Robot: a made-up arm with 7 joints.
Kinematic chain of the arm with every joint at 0, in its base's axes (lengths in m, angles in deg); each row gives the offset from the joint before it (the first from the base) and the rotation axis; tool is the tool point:
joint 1: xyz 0 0 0.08 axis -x
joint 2: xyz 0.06 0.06 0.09 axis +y
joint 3: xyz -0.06 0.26 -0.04 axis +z
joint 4: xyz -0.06 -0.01 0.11 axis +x
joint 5: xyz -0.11 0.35 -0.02 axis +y
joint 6: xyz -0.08 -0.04 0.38 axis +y
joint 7: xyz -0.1 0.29 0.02 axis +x
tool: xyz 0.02 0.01 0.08
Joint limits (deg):
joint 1: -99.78..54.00
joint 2: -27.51..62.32
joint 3: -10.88..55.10
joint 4: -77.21..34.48
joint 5: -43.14..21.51
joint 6: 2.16..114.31
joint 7: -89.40..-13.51
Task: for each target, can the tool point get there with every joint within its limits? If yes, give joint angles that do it. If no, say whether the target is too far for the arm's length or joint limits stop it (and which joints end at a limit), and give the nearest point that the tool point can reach.
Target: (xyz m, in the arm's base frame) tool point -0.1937 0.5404 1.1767
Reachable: yes | joints -23.41 48.87 7.26 -7.35 -37.39 29.15 -47.37
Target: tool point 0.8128 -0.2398 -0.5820
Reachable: no: joint limits stop it (at a limit: joint 1, joint 2, joint 3, joint 4, joint 5, joint 6) | nearest point 0.3201 0.2084 -0.7439 | short by 0.685 m
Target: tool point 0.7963 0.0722 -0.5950
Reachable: no: joint limits stop it (at a limit: joint 1, joint 2, joint 3, joint 4, joint 5, joint 6) | nearest point 0.3188 0.2111 -0.7348 | short by 0.517 m
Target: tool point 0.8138 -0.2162 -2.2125
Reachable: no: too far | nearest point 0.1363 0.2026 -0.9246 | short by 1.514 m
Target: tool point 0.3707 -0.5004 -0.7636
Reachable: no: joint limits stop it (at a limit: joint 1, joint 2, joint 3, joint 4, joint 5, joint 6) | nearest point -0.1260 -0.1028 -0.7420 | short by 0.637 m
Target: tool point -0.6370 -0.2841 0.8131
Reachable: yes | joints -82.40 29.05 46.96 -43.91 -5.47 104.13 -40.95
